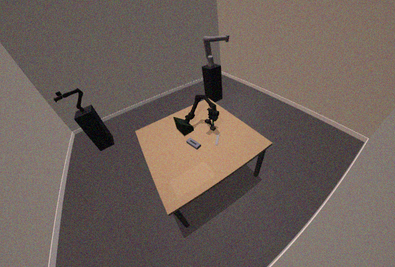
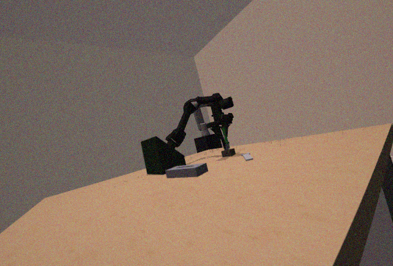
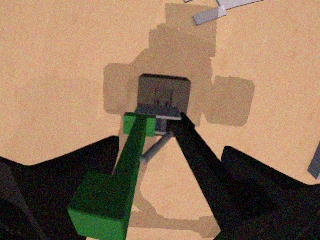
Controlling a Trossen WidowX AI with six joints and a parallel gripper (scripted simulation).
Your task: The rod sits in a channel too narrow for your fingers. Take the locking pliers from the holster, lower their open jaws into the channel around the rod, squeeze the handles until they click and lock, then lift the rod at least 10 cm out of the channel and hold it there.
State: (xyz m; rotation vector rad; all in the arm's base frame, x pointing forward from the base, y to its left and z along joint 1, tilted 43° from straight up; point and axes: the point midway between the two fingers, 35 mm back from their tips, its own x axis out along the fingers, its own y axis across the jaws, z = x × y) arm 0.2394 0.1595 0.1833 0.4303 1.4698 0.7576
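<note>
Right now the grey channel block is 330 mm to the right of my gripper tip, 90 mm below it and 60 mm ahead of it. Also, from my gripper tip: grey piece (160 mm ahead, 100 mm below, 40 mm to the right); then dark block (90 mm below, 10 mm to the left); then dark handle (20 mm to the right).
</note>
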